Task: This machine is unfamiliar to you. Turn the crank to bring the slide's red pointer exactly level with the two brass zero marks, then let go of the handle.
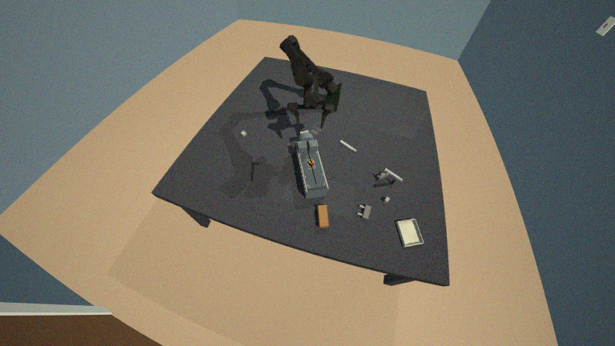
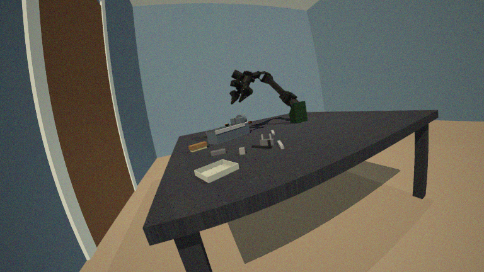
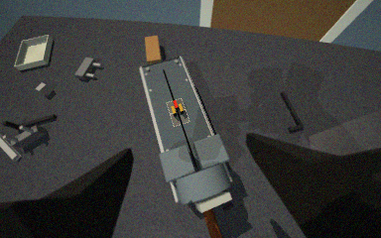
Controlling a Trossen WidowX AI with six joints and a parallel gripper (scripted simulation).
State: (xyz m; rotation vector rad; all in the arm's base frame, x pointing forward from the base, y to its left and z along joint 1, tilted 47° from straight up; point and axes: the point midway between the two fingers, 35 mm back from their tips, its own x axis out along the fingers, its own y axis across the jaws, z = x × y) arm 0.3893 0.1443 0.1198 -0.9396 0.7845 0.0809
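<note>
Now: the crank 60 mm behind my gripper tip, 50 mm to the right of it and 130 mm below it. From my gripper tip the other things lie so: orange crank handle 80 mm behind, 50 mm to the right, 140 mm below; red pointer 80 mm ahead, 50 mm to the left, 120 mm below; orange block 250 mm ahead, 170 mm to the left, 190 mm below.
</note>
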